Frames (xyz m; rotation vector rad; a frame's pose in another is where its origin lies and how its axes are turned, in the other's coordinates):
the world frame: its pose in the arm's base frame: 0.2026 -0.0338 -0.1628 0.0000 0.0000 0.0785
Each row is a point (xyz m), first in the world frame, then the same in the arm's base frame.
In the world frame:
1: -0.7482 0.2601 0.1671
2: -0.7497 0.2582 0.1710
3: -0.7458 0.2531 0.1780
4: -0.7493 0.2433 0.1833
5: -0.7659 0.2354 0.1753
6: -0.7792 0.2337 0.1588
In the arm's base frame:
1: -0.5637 0.1668 0.0043
2: -0.5650 0.1648 0.0082
3: -0.5608 0.1600 0.0152
4: -0.5635 0.1500 0.0205
5: -0.5794 0.1408 0.0125
6: -0.5925 0.1381 -0.0040

